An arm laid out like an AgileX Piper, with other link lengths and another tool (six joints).
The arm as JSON. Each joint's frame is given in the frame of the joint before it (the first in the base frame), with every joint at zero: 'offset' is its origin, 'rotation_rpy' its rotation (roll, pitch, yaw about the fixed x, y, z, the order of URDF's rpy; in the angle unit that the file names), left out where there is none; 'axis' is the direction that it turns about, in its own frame. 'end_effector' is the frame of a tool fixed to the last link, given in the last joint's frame.
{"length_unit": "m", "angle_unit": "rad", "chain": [
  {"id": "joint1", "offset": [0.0, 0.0, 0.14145], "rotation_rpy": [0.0, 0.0, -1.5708], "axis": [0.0, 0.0, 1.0]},
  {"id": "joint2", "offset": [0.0, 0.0, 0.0], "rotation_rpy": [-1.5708, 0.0, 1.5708], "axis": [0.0, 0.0, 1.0]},
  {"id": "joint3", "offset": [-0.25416, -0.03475, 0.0], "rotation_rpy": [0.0, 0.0, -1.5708], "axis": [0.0, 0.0, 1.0]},
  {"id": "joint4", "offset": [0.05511, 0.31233, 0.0], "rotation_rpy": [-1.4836, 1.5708, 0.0], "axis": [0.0, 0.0, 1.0]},
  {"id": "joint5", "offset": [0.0, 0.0, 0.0], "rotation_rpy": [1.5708, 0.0, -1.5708], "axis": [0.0, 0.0, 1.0]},
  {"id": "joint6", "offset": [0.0, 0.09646, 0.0], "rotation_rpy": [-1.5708, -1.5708, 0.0], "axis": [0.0, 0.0, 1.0]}
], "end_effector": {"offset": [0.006, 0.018, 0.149], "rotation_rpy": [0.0, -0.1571, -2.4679]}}
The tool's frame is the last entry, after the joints.
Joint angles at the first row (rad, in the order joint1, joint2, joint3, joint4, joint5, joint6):
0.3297 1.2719 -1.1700 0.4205 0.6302 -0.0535
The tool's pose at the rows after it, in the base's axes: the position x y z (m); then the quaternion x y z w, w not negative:
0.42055 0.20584 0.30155 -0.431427 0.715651 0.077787 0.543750
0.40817 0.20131 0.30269 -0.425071 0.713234 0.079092 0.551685
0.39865 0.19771 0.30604 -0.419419 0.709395 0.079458 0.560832
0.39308 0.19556 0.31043 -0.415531 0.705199 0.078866 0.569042
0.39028 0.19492 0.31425 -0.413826 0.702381 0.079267 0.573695
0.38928 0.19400 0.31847 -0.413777 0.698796 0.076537 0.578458
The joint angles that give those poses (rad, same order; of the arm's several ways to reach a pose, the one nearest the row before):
0.3297 1.1882 -1.0892 0.4336 0.6024 -0.0523
0.3293 1.1262 -1.0315 0.4440 0.5888 -0.0511
0.3291 1.0750 -0.9892 0.4528 0.5762 -0.0508
0.3296 1.0422 -0.9661 0.4582 0.5660 -0.0509
0.3297 1.0267 -0.9595 0.4623 0.5639 -0.0516
0.3298 1.0173 -0.9584 0.4604 0.5597 -0.0536

